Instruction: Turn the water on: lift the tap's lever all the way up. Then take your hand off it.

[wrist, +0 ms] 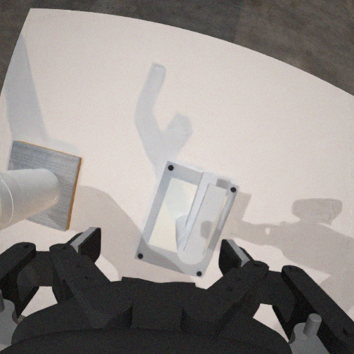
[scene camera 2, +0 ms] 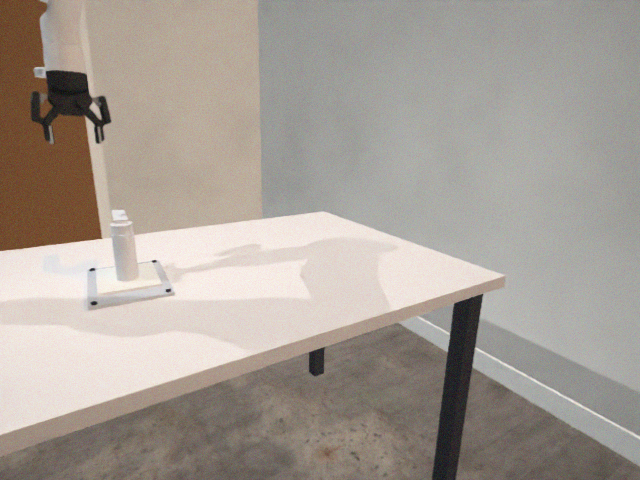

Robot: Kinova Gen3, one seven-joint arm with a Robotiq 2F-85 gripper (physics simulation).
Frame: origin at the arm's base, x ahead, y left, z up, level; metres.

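Seen in the pictures: gripper, between the fingertips: (scene camera 2: 76, 143).
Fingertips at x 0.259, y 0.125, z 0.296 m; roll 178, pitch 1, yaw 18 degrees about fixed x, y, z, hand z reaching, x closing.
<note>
Offsets run from my fingertips to a thing's top centre. "*": to the spot under its first point. Level surfaces: height alone.
The white tap {* dx +0.072, dy -0.089, dz -0.238 m} (scene camera 2: 124, 253) (wrist: 204, 225) stands upright on a grey-rimmed base plate {* dx -0.001, dy -0.083, dz -0.313 m} (scene camera 2: 92, 287) (wrist: 154, 220) with dark screws at its corners. Its lever {dx +0.068, dy -0.009, dz -0.165 m} (scene camera 2: 118, 214) shows as a small pale piece on top of the column in the scene view. In the wrist view, lever and spout overlap as pale bars seen from above, and the lever's exact tilt cannot be told. My gripper (scene camera 2: 74, 140) (wrist: 160, 246) is open and empty. It points down, high above the table and up and to the left of the tap in the scene view, touching nothing.
The pale table {dz -0.321 m} (scene camera 2: 289, 330) (wrist: 250, 115) carries the tap's plate. In the wrist view, the robot's white base column (wrist: 32, 192) stands on a grey square mount (wrist: 67, 200) at the left. A grey wall (scene camera 2: 439, 129) rises behind the table's right side.
</note>
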